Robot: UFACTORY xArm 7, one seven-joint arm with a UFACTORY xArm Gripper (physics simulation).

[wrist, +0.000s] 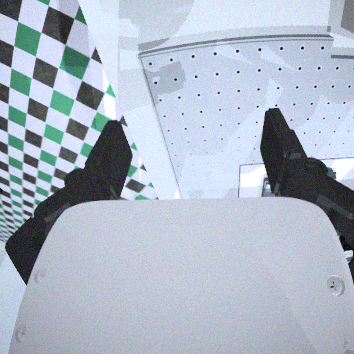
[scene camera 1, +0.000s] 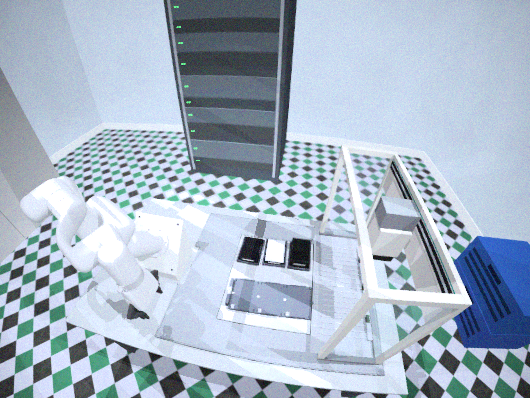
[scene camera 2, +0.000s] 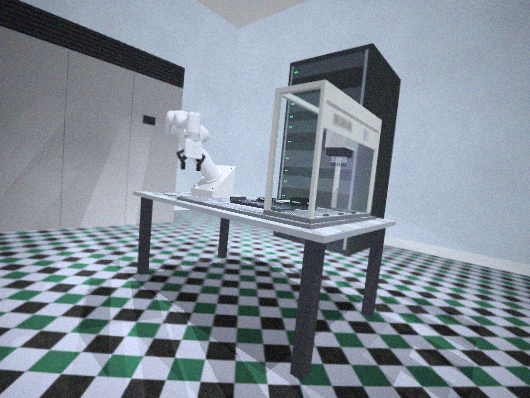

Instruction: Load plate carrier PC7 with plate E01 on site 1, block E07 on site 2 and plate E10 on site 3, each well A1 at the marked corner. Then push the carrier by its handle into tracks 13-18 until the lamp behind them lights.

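Pixels of known places: gripper, fingertip midpoint: [wrist: 192, 131] [scene camera 1: 152, 304] [scene camera 2: 190, 170]; arm's base, link origin: [scene camera 1: 155, 241] [scene camera 2: 213, 176].
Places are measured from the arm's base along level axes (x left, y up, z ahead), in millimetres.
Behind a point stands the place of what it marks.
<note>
My gripper [scene camera 1: 148, 302] {y 25, x -270, z 113 mm} [scene camera 2: 191, 169] {y 25, x -270, z 113 mm} [wrist: 192, 131] {y 25, x -270, z 113 mm} is open and empty, high above the left end of the table, well left of the plates and carrier. Two black plates or blocks [scene camera 1: 251, 250] {y -97, x 81, z 392 mm} [scene camera 1: 300, 253] {y -66, x 63, z 603 mm} stand in a row with a white one [scene camera 1: 275, 251] {y -92, x 83, z 497 mm} between them. Their labels and A1 corners are too small to read. The flat grey carrier [scene camera 1: 270, 292] {y -108, x -107, z 490 mm} lies in front of them on a white panel [scene camera 1: 270, 322] {y -118, x -223, z 499 mm}; no plate shows on it. A small part of it shows behind the right finger in the wrist view. The ribbed track deck [scene camera 1: 335, 260] {y -117, x 74, z 769 mm} is to the right; the lamp cannot be made out.
A cream-framed enclosure [scene camera 1: 420, 296] {y 361, x -340, z 768 mm} [scene camera 2: 318, 150] {y 129, x -355, z 876 mm} stands over the deck at the table's right end, with a pipetting head [scene camera 1: 397, 215] {y 338, x -96, z 811 mm} [scene camera 2: 339, 151] inside. A dark server rack [scene camera 1: 287, 90] [scene camera 2: 387, 100] stands behind the table. A blue box [scene camera 1: 505, 280] is at the right.
</note>
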